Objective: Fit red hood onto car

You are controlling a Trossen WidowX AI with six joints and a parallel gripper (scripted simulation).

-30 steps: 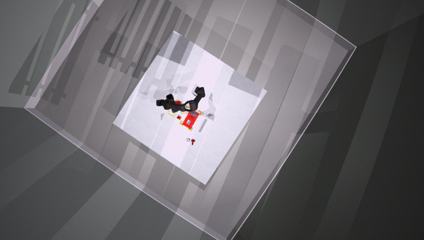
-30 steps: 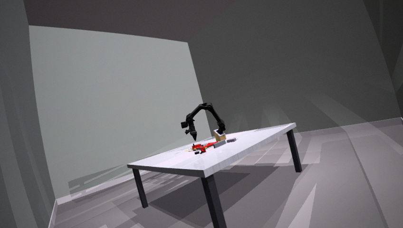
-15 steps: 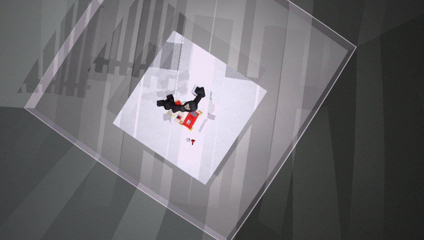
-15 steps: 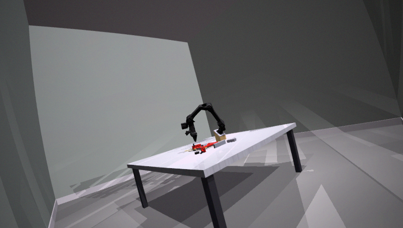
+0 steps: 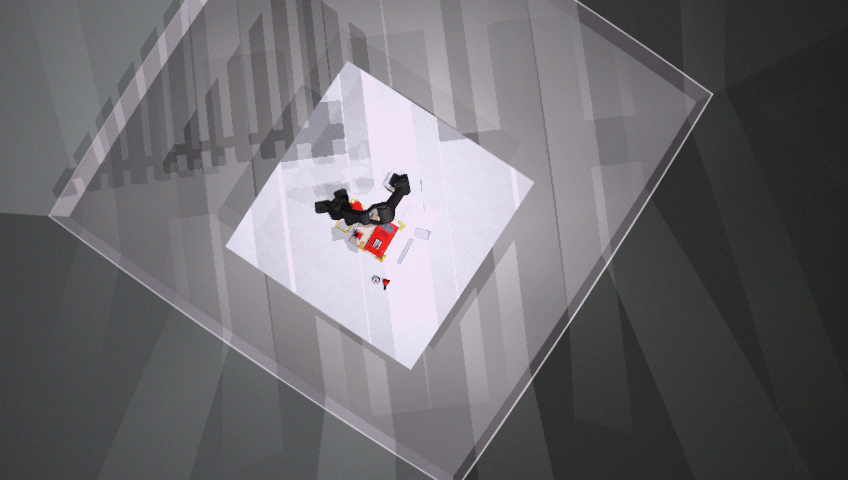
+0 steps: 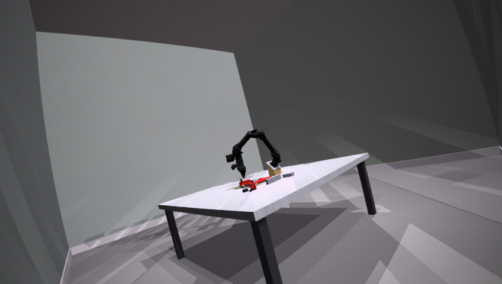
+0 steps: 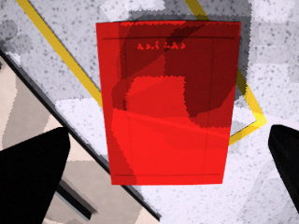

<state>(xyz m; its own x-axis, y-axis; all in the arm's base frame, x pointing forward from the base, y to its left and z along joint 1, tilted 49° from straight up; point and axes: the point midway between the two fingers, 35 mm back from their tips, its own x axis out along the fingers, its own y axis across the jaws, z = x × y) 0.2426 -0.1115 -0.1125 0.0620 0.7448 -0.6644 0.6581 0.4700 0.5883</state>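
The red hood is 40 mm below my gripper tip. The rest, counted from my gripper tip: wheel (300 mm ahead, 290 mm to the left, 40 mm below); then grey bar (370 mm to the left, 80 mm ahead, 30 mm below); then jig (190 mm to the left, 70 mm ahead, 40 mm below).
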